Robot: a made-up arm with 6 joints.
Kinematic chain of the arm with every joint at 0, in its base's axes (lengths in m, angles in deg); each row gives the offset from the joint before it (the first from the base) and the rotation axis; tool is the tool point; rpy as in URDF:
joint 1: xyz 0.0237 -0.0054 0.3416 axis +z
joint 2: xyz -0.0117 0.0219 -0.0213 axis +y
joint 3: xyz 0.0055 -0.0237 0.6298 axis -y
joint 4: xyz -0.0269 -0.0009 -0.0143 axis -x
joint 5: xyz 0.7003 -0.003 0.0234 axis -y
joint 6: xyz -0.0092 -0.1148 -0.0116 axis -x
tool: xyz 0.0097 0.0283 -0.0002 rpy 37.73 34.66 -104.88
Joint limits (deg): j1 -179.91..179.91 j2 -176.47..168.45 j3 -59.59..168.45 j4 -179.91..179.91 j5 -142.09..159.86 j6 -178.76..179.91
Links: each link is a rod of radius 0.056 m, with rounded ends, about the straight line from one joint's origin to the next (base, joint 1, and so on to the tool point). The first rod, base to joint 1, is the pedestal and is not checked.
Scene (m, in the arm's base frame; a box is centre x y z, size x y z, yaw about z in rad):
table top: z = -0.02
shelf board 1: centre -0.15 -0.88 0.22 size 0.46 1.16 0.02 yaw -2
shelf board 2: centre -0.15 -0.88 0.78 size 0.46 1.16 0.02 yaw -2
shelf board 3: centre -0.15 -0.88 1.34 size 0.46 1.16 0.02 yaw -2
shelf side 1: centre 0.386 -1.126 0.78 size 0.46 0.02 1.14 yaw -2
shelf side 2: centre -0.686 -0.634 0.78 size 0.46 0.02 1.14 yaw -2
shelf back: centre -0.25 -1.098 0.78 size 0.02 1.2 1.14 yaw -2
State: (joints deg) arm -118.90 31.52 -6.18 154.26 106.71 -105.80
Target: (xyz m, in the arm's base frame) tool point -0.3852 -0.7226 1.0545
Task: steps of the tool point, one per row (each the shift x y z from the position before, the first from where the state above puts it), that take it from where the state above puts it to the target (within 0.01 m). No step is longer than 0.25 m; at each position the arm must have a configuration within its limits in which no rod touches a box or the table.
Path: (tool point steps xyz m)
1: 0.0488 0.1286 0.0224
2: 0.0615 0.1344 0.0004
3: 0.0720 0.1353 -0.0227
4: -0.0842 -0.0353 0.1757
5: -0.0431 0.0270 0.2036
6: 0.0198 0.0791 0.2054
7: -0.0736 -0.1117 0.0316
8: -0.0601 -0.1287 0.0001
9: -0.0396 -0.1384 -0.0317

